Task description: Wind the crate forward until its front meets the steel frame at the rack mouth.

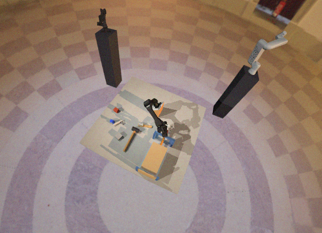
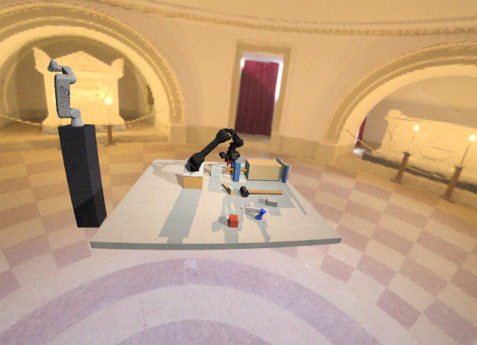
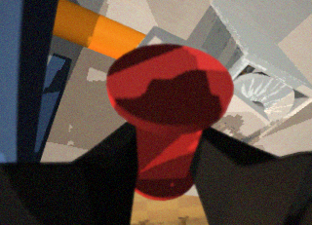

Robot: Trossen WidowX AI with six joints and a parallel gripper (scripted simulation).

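Right now the red-knobbed handle is 3 cm below my gripper tip and 3 cm behind it. The rest, counted from my gripper tip: winch (11 cm behind, 10 cm below); then red knob (2 cm to the right, 1 cm ahead); then frame (7 cm ahead, 3 cm below).
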